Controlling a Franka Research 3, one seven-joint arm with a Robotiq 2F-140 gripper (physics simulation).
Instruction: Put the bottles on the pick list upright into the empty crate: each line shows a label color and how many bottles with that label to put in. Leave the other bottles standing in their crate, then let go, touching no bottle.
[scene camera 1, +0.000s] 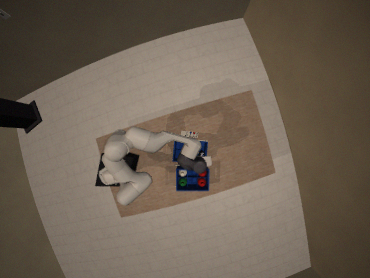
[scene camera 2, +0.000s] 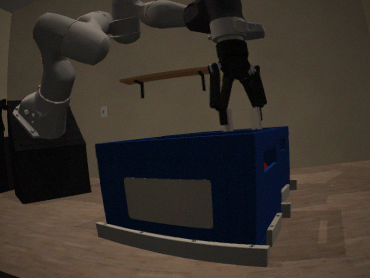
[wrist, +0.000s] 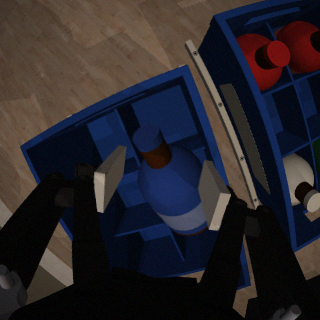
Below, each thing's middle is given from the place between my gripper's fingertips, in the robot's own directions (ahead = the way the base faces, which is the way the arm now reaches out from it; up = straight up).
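There's the blue bottle (wrist: 168, 176), and my hand is 20 mm to the right of it, 30 mm past it and 30 mm above it.
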